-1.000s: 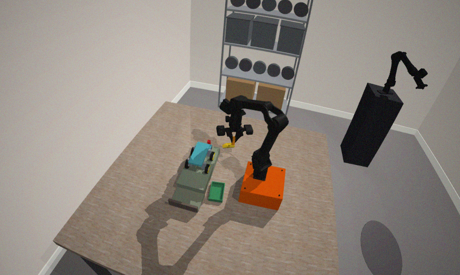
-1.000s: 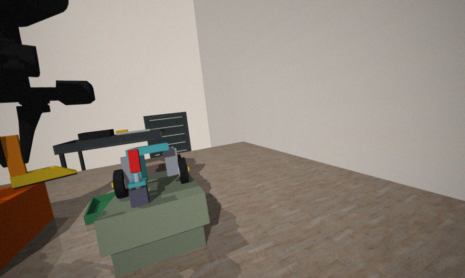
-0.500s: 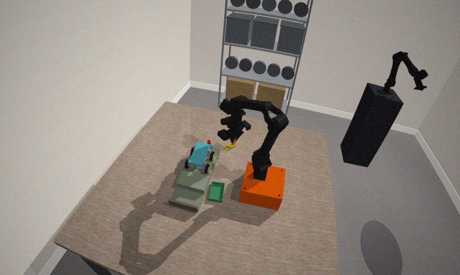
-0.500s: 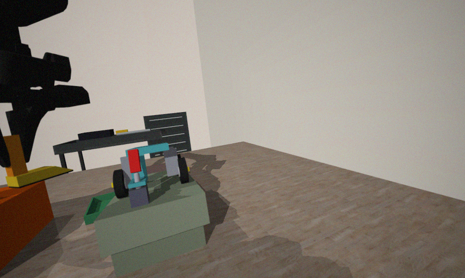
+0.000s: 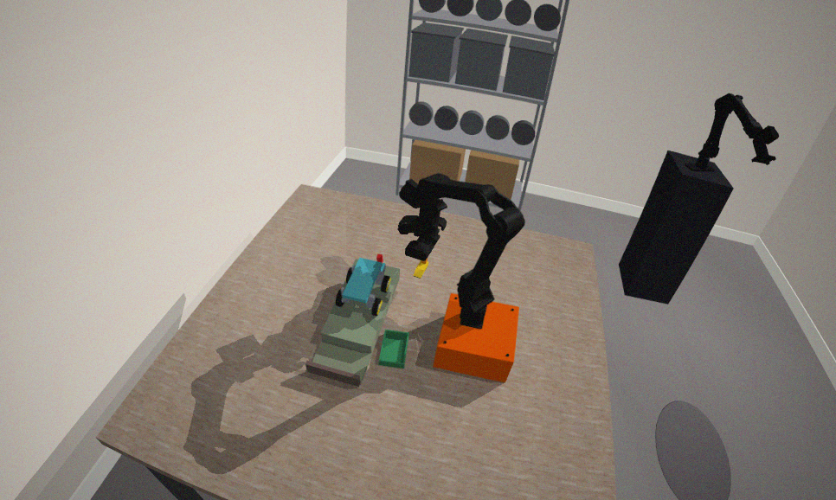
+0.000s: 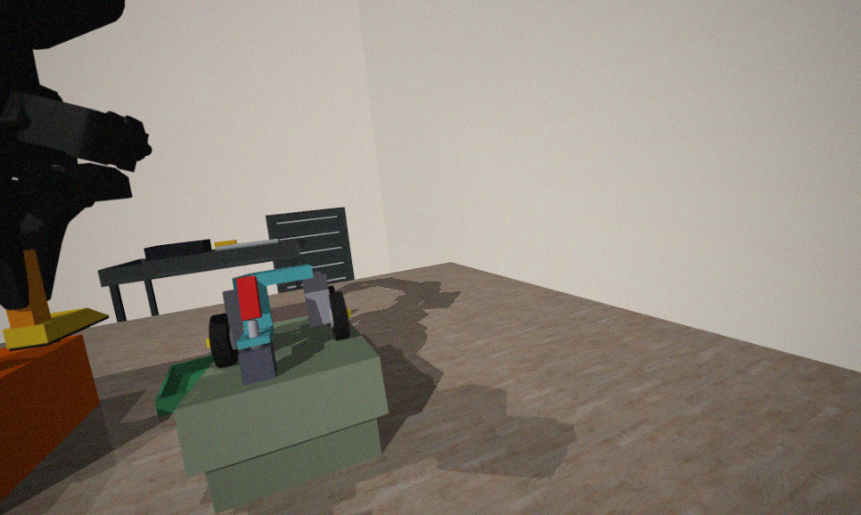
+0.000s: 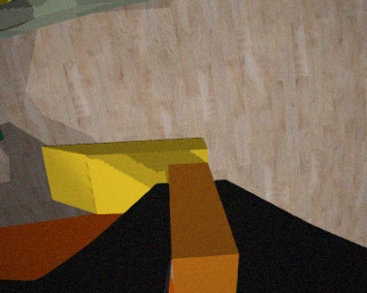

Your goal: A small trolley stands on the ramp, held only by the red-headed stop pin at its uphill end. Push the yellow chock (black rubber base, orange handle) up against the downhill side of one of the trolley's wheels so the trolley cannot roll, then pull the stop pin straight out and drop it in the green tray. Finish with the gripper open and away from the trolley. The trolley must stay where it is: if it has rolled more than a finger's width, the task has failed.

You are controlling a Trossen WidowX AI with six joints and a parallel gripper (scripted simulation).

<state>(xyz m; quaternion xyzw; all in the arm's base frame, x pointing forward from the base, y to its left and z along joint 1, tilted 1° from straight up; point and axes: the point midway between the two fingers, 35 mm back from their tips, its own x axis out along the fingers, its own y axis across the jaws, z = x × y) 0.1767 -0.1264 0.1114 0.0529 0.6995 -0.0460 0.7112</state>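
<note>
My gripper tip is now 2 cm to the right of the yellow chock and 1 cm above it. Round my gripper tip: red-headed stop pin 13 cm ahead, 5 cm below, 1 cm to the left; then ramp block 15 cm ahead, 13 cm below, 12 cm to the left; then blue trolley 15 cm ahead, 11 cm to the left, 6 cm below.
</note>
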